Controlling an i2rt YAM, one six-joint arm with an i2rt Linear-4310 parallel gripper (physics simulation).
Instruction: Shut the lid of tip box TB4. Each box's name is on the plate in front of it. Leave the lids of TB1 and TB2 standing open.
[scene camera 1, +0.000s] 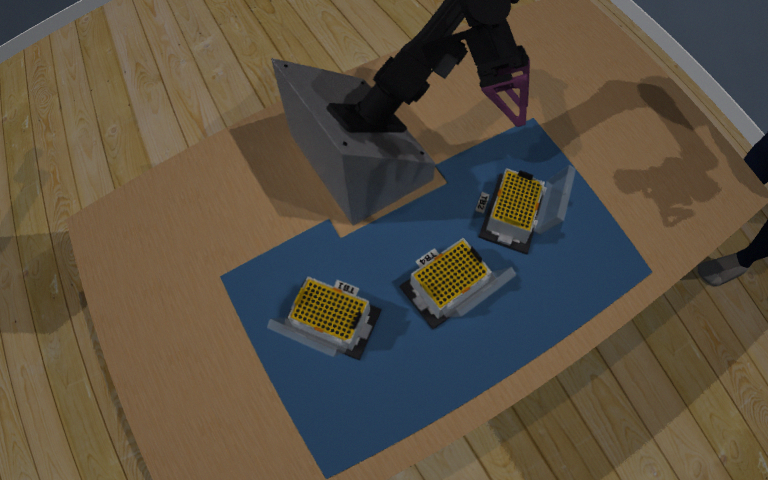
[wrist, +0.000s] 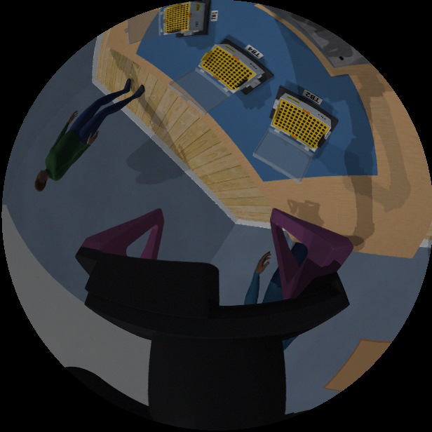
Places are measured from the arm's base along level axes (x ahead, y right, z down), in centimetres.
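Pixels of known places: gripper, fingertip midpoint: (scene camera 1: 522, 116); arm's base, link origin: (scene camera 1: 367, 120).
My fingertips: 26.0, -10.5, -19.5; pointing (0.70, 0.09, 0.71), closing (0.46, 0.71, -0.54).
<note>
For each thing: its middle in the pictures, then the offset to it from my fingertips, as dx, dy, dz. Level surfaces: height alone.
- Tip box TB4, body centre: (scene camera 1: 452, 272) +5.0, +15.8, +27.7
- Tip box TB2, body centre: (scene camera 1: 518, 198) +1.9, -4.5, +27.7
- Tip box TB1, body centre: (scene camera 1: 327, 308) -3.4, +37.1, +27.7
- blue mat, surface height: dz +34.1
- wooden table, surface height: dz +34.5
Tip box TB4 (scene camera 1: 450, 277) (wrist: 228, 68) stands in the middle of the three boxes, its yellow tip rack uncovered. Its clear lid (scene camera 1: 485, 292) (wrist: 200, 91) stands open on the side away from its name plate (scene camera 1: 427, 258) (wrist: 254, 51). Tip box TB2 (scene camera 1: 516, 200) (wrist: 300, 122) has its lid (scene camera 1: 556, 199) (wrist: 283, 155) open. Tip box TB1 (scene camera 1: 328, 309) (wrist: 184, 18) has its lid (scene camera 1: 301, 337) (wrist: 143, 25) open too. My gripper (wrist: 216, 214) is open and empty, with purple fingers wide apart. It is raised in the air, away from all three boxes.
The boxes stand on a blue mat (scene camera 1: 396, 407) (wrist: 235, 125) on a wooden table (scene camera 1: 169, 237) (wrist: 320, 200). The arm's grey base block (scene camera 1: 317, 147) stands at the mat's notch. People stand beyond the table, one in a green top (wrist: 65, 150).
</note>
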